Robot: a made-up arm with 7 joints.
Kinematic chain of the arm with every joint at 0, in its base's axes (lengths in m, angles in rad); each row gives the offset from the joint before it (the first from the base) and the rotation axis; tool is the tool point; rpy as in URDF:
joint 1: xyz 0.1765 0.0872 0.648 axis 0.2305 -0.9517 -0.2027
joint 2: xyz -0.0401 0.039 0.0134 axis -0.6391 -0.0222 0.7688
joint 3: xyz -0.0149 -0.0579 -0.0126 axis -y
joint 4: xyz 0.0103 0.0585 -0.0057 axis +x
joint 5: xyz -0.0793 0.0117 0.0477 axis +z
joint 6: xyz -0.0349 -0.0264 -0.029 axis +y
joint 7: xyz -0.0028 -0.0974 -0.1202 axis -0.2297 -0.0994 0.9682
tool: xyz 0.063 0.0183 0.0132 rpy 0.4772 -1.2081 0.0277
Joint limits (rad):
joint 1: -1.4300..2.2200
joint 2: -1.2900..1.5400
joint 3: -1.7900..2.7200
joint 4: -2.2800..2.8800
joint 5: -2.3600..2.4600
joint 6: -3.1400..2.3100
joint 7: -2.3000..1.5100
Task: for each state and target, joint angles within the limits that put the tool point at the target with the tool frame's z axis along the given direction. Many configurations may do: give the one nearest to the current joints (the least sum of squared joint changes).
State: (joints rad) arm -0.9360 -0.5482 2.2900 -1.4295 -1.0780 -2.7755 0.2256
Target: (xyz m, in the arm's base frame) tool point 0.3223 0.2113 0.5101 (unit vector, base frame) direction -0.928 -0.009 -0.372
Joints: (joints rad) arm -0.3485 -0.6000 2.4269 -1.4482 -1.2175 -3.0776 -0.3441
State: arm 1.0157 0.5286 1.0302 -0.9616 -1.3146 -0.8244 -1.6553
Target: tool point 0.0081 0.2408 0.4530 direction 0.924 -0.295 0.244
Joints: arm 0.9075 -0.4608 0.8392 -1.3942 -0.9126 -1.2827 -1.8650
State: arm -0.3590 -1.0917 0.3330 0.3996 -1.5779 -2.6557 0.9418
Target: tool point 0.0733 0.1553 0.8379 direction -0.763 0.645 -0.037
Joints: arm -0.6176 -1.1481 0.0327 0.1538 -1.1421 -2.5770 0.8595
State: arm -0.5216 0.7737 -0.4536 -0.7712 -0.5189 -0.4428 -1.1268
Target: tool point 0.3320 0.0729 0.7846 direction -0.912 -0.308 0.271
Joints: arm -0.8618 0.9556 -0.4993 -0.7384 -0.4182 -0.6746 -1.6400
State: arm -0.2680 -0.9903 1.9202 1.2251 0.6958 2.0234 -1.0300
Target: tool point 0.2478 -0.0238 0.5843 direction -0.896 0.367 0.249
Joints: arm -0.4937 -0.9130 1.4458 1.7905 1.1893 2.3100 -1.4964
